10 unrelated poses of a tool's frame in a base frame.
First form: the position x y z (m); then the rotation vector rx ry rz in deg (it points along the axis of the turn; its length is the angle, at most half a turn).
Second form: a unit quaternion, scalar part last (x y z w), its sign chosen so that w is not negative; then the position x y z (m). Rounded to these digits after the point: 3 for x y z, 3 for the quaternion.
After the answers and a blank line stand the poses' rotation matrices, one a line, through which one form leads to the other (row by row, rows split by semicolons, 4 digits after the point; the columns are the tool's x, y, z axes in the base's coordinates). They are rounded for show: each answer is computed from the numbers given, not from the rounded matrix.
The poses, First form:
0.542 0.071 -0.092 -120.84 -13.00 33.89
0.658 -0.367 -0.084 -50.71 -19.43 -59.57
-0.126 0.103 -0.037 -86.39 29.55 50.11
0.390 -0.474 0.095 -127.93 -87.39 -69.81
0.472 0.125 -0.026 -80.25 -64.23 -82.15
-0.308 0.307 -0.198 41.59 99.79 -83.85
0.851 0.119 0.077 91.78 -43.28 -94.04
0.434 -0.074 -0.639 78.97 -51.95 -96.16
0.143 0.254 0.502 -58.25 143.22 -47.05
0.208 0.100 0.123 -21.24 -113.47 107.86
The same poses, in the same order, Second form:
-0.854 -0.092 0.240 0.453 0.542 0.071 -0.092
-0.407 -0.156 -0.478 0.763 0.658 -0.367 -0.084
-0.654 0.224 0.380 0.615 -0.126 0.103 -0.037
-0.750 -0.512 -0.409 0.088 0.390 -0.474 0.095
-0.556 -0.445 -0.569 0.410 0.472 0.125 -0.026
0.283 0.678 -0.570 0.368 -0.308 0.307 -0.198
0.620 -0.292 -0.635 0.356 0.851 0.119 0.077
0.541 -0.356 -0.658 0.384 0.434 -0.074 -0.639
-0.356 0.875 -0.287 0.160 0.143 0.254 0.502
-0.132 -0.705 0.670 0.191 0.208 0.100 0.123

0.8684 -0.0599 -0.4922; 0.3737 -0.5734 0.7291; -0.3259 -0.8171 -0.4755
0.4944 0.8560 0.1512; -0.6022 0.2118 0.7697; 0.6269 -0.4716 0.6202
0.6117 -0.7594 -0.2215; 0.1737 -0.1443 0.9742; -0.7718 -0.6344 0.0436
0.1402 0.8402 0.5239; 0.6965 -0.4597 0.5509; 0.7037 0.2877 -0.6497
-0.0449 0.9623 0.2684; 0.0283 -0.2673 0.9632; 0.9986 0.0508 -0.0152
-0.5694 0.8028 0.1770; -0.0360 0.1907 -0.9810; -0.8213 -0.5649 -0.0797
0.0217 0.0891 -0.9958; -0.8144 -0.5762 -0.0694; -0.5800 0.8124 0.0601
-0.1203 0.1209 -0.9853; -0.8904 -0.4520 0.0532; -0.4390 0.8838 0.1621
-0.6958 -0.5307 0.4840; -0.7143 0.5816 -0.3891; -0.0750 -0.6165 -0.7838
-0.8923 -0.0698 -0.4461; 0.4420 0.0670 -0.8945; 0.0923 -0.9953 -0.0289

